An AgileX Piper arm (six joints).
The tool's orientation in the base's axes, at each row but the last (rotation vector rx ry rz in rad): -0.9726 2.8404 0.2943; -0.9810 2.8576 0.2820; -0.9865 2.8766 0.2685; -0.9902 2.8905 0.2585; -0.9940 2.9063 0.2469; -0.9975 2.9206 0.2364; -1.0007 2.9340 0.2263; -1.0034 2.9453 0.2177; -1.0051 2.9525 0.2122; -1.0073 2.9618 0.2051; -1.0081 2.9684 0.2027; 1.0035 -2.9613 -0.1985; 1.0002 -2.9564 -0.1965
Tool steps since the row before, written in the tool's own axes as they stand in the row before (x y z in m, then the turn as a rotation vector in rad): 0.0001 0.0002 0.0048 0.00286 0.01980 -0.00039; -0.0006 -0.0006 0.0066 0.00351 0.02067 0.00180; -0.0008 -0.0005 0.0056 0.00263 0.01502 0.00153; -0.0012 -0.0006 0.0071 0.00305 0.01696 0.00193; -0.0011 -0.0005 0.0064 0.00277 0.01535 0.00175; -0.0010 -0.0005 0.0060 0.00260 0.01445 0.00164; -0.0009 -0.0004 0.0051 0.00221 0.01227 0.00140; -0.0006 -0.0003 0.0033 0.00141 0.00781 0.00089; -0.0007 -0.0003 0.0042 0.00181 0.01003 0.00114; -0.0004 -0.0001 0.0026 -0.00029 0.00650 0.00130; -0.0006 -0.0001 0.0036 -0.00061 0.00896 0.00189; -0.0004 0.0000 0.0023 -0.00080 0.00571 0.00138; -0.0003 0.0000 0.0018 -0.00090 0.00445 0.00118
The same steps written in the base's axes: 0.0001 0.0012 -0.0047 -0.01448 0.01354 0.00269; 0.0011 0.0013 -0.0064 -0.01544 0.01429 0.00057; 0.0011 0.0012 -0.0054 -0.01128 0.01038 0.00019; 0.0014 0.0016 -0.0069 -0.01279 0.01171 0.00000; 0.0012 0.0014 -0.0063 -0.01159 0.01059 0.00000; 0.0011 0.0012 -0.0059 -0.01090 0.00997 0.00001; 0.0009 0.0010 -0.0050 -0.00926 0.00847 0.00000; 0.0006 0.0006 -0.0033 -0.00590 0.00539 0.00000; 0.0006 0.0007 -0.0042 -0.00757 0.00692 0.00000; 0.0003 0.0005 -0.0026 -0.00377 0.00544 -0.00048; 0.0004 0.0007 -0.0036 -0.00503 0.00764 -0.00076; 0.0002 0.0005 -0.0023 -0.00289 0.00514 -0.00064; 0.0001 0.0004 -0.0018 -0.00203 0.00418 -0.00060
